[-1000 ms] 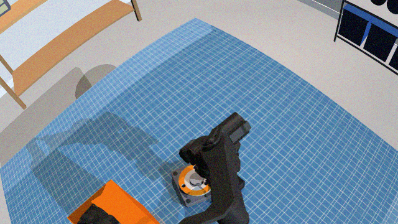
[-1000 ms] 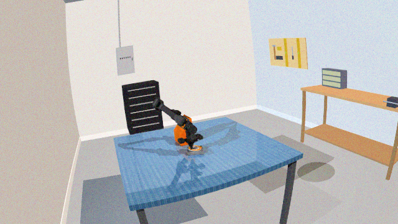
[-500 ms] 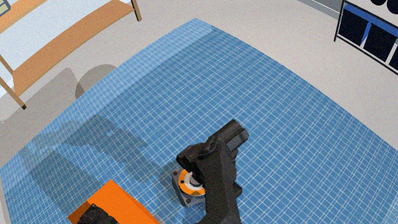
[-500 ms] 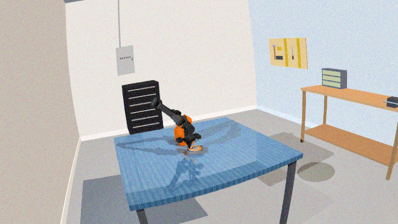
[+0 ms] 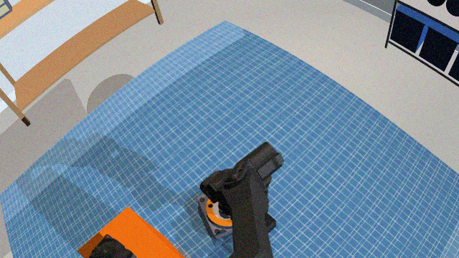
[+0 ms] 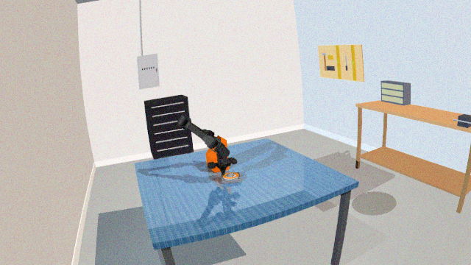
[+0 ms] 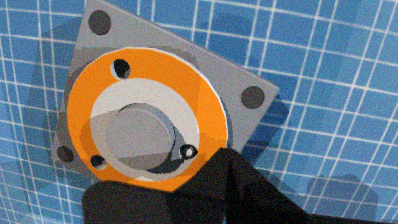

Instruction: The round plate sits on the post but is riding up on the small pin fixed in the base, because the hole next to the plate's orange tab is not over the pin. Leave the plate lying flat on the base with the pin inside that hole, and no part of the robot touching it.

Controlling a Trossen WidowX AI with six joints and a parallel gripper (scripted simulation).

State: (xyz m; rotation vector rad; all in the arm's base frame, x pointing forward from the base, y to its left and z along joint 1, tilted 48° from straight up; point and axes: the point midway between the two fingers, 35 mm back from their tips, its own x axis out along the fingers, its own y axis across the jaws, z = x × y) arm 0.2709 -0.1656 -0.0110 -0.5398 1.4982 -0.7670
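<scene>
Now: the round plate 3 cm to the left of my gripper tip and 1 cm below it. Round my gripper tip: grey square base 5 cm to the left, 2 cm below.
</scene>
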